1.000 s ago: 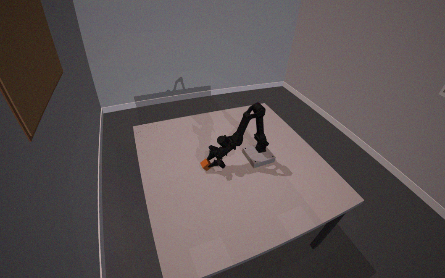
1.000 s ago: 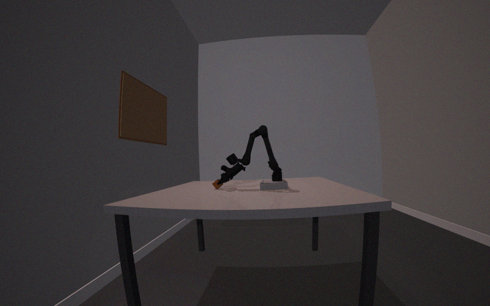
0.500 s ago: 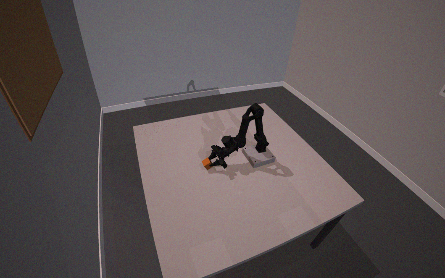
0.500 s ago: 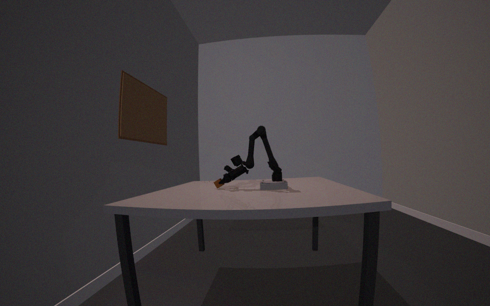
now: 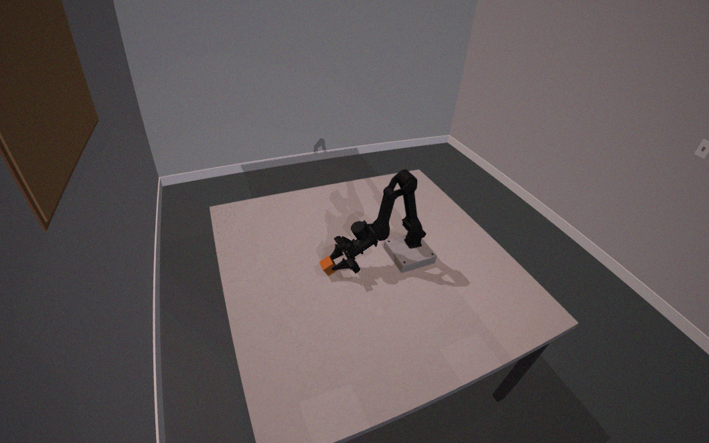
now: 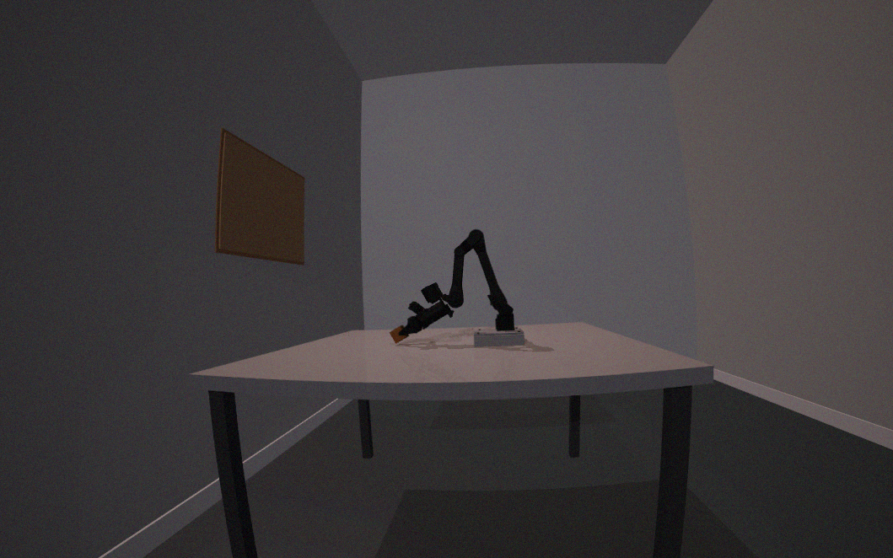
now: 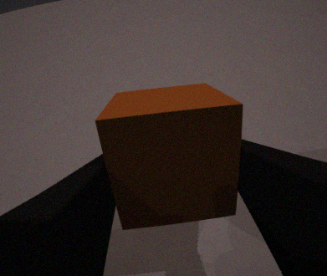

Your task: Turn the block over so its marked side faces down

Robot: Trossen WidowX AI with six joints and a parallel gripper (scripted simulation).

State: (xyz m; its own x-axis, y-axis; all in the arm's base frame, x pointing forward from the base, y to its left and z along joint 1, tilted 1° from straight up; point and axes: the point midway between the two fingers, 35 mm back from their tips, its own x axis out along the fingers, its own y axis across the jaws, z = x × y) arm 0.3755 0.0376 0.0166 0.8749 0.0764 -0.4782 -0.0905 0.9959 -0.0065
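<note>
Right now the orange block is 1 cm below my gripper tip.
</note>
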